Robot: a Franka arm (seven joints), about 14 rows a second.
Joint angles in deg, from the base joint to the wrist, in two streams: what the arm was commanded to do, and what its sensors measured. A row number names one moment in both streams.
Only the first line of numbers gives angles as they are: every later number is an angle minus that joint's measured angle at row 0.
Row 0, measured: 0.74 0.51 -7.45 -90.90 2.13 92.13 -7.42
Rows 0 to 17, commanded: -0.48 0.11 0.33 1.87 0.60 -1.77 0.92; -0.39 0.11 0.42 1.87 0.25 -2.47 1.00; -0.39 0.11 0.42 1.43 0.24 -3.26 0.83; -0.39 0.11 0.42 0.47 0.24 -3.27 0.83; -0.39 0.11 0.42 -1.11 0.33 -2.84 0.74; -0.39 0.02 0.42 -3.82 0.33 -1.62 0.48; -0.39 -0.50 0.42 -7.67 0.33 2.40 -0.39; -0.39 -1.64 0.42 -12.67 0.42 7.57 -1.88; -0.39 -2.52 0.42 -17.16 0.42 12.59 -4.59; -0.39 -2.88 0.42 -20.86 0.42 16.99 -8.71; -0.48 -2.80 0.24 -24.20 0.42 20.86 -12.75; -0.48 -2.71 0.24 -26.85 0.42 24.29 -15.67; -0.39 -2.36 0.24 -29.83 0.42 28.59 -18.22; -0.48 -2.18 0.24 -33.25 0.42 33.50 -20.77; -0.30 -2.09 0.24 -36.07 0.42 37.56 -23.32; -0.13 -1.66 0.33 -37.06 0.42 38.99 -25.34; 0.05 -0.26 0.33 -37.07 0.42 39.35 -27.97; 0.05 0.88 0.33 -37.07 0.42 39.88 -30.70
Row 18, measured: 0.03 0.41 0.19 -36.12 0.00 38.29 -25.70
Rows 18 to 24, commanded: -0.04 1.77 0.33 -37.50 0.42 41.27 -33.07; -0.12 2.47 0.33 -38.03 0.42 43.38 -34.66; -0.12 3.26 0.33 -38.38 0.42 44.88 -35.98; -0.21 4.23 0.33 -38.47 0.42 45.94 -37.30; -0.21 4.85 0.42 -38.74 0.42 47.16 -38.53; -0.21 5.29 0.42 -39.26 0.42 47.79 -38.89; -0.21 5.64 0.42 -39.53 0.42 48.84 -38.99
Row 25, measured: 0.06 5.26 0.25 -38.58 0.00 46.56 -36.93
